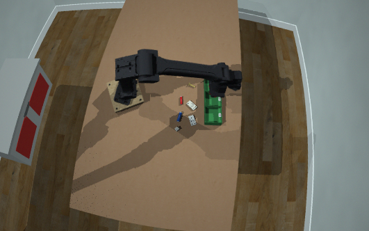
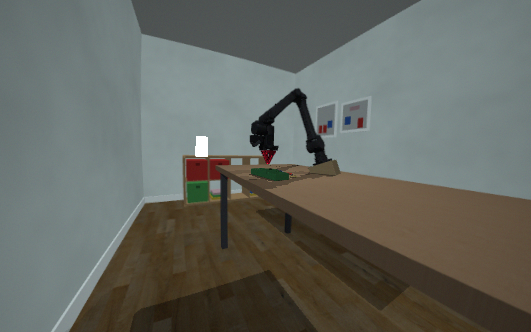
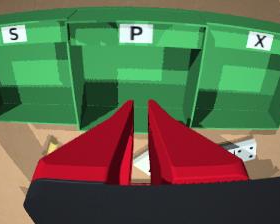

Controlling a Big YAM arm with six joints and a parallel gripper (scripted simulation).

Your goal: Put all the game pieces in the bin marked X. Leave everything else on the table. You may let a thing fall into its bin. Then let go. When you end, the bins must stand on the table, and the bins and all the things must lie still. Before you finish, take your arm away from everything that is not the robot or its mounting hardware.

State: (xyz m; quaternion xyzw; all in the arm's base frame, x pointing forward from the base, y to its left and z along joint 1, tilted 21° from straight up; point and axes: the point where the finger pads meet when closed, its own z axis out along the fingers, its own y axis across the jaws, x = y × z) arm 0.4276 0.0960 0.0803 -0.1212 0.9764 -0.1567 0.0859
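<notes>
The green bin lies 6 cm below my hand. Round my hand: white domino-like piece (8 cm behind, 12 cm to the right, 7 cm below); then small red piece (16 cm behind, 3 cm to the right, 7 cm below); then brass part (13 cm behind, 7 cm to the left, 7 cm below).
</notes>
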